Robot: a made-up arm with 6 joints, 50 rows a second.
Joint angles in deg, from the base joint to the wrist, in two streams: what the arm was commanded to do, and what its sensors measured. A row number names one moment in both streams.
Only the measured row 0 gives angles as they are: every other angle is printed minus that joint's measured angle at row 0.
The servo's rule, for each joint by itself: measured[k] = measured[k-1] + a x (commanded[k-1-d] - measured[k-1]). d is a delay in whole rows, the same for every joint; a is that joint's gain. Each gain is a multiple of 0.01, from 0.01 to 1. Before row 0 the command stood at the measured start. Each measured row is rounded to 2 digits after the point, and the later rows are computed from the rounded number. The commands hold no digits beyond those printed.
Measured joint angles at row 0:
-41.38 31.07 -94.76 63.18 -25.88 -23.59
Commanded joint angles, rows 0 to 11:
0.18 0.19 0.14 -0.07 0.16 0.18
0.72 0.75 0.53 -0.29 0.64 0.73
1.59 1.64 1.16 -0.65 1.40 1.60
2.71 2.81 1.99 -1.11 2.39 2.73
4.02 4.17 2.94 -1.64 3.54 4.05
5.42 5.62 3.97 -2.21 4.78 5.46
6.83 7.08 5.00 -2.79 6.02 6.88
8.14 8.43 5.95 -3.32 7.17 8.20
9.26 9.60 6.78 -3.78 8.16 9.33
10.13 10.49 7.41 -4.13 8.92 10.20
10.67 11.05 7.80 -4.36 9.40 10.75
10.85 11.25 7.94 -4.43 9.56 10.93
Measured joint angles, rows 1 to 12:
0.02 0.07 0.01 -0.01 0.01 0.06
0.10 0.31 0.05 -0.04 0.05 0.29
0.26 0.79 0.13 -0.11 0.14 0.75
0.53 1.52 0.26 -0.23 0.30 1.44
0.91 2.47 0.45 -0.40 0.53 2.35
1.41 3.60 0.70 -0.62 0.83 3.44
2.01 4.85 1.00 -0.88 1.19 4.64
2.68 6.14 1.35 -1.17 1.61 5.89
3.40 7.39 1.73 -1.48 2.07 7.09
4.14 8.51 2.13 -1.80 2.55 8.18
4.86 9.42 2.53 -2.11 3.03 9.08
5.52 10.08 2.91 -2.39 3.49 9.73
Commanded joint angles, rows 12 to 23:
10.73 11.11 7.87 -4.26 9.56 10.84
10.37 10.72 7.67 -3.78 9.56 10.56
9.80 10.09 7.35 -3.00 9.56 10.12
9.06 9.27 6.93 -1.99 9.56 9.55
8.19 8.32 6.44 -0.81 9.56 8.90
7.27 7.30 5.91 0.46 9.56 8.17
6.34 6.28 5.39 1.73 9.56 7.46
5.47 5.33 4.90 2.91 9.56 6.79
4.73 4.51 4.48 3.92 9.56 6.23
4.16 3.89 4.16 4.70 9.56 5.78
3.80 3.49 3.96 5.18 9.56 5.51
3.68 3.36 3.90 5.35 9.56 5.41
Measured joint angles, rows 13 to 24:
6.09 10.45 3.26 -2.61 3.91 10.12
6.56 10.55 3.57 -2.75 4.31 10.27
6.92 10.38 3.83 -2.78 4.68 10.22
7.16 9.98 4.05 -2.69 5.02 9.99
7.27 9.38 4.22 -2.46 5.34 9.61
7.27 8.63 4.34 -2.11 5.64 9.11
7.17 7.78 4.41 -1.65 5.91 8.53
6.98 6.90 4.44 -1.10 6.17 7.92
6.73 6.04 4.44 -0.50 6.41 7.33
6.45 5.27 4.42 0.12 6.63 6.79
6.16 4.63 4.39 0.73 6.84 6.34
5.89 4.17 4.36 1.28 7.03 6.01

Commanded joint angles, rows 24 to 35:
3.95 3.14 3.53 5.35 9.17 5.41
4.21 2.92 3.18 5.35 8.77 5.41
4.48 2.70 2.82 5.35 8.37 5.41
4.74 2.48 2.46 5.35 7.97 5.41
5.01 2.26 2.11 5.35 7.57 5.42
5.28 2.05 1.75 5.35 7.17 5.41
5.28 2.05 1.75 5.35 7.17 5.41
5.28 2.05 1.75 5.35 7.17 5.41
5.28 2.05 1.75 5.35 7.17 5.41
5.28 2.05 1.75 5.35 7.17 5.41
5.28 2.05 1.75 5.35 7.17 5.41
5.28 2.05 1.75 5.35 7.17 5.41
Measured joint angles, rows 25 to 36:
5.68 3.80 4.30 1.77 7.18 5.80
5.52 3.48 4.22 2.20 7.29 5.66
5.41 3.20 4.12 2.58 7.37 5.57
5.34 2.94 4.00 2.91 7.41 5.51
5.30 2.70 3.87 3.20 7.42 5.48
5.30 2.47 3.72 3.46 7.40 5.46
5.30 2.32 3.58 3.69 7.38 5.44
5.30 2.22 3.45 3.89 7.37 5.43
5.30 2.16 3.33 4.07 7.36 5.42
5.30 2.12 3.22 4.22 7.35 5.42
5.30 2.09 3.12 4.36 7.34 5.42
5.30 2.08 3.02 4.48 7.33 5.42

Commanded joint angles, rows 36 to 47:
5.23 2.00 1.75 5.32 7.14 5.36
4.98 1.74 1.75 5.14 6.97 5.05
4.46 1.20 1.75 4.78 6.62 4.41
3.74 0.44 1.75 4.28 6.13 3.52
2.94 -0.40 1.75 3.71 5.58 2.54
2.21 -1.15 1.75 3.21 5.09 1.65
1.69 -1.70 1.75 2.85 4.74 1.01
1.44 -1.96 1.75 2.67 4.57 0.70
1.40 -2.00 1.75 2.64 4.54 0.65
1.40 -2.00 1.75 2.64 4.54 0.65
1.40 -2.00 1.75 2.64 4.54 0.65
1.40 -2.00 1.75 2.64 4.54 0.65
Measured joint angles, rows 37 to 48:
5.29 2.05 2.93 4.58 7.32 5.40
5.26 1.94 2.85 4.65 7.30 5.28
5.17 1.67 2.77 4.67 7.25 4.98
5.01 1.23 2.70 4.62 7.17 4.47
4.78 0.64 2.63 4.51 7.06 3.79
4.50 0.00 2.57 4.35 6.92 3.04
4.19 -0.61 2.51 4.17 6.77 2.33
3.89 -1.10 2.46 3.99 6.62 1.76
3.62 -1.42 2.41 3.83 6.47 1.37
3.38 -1.63 2.36 3.69 6.33 1.12
3.16 -1.76 2.32 3.56 6.20 0.96
2.97 -1.85 2.28 3.45 6.08 0.85

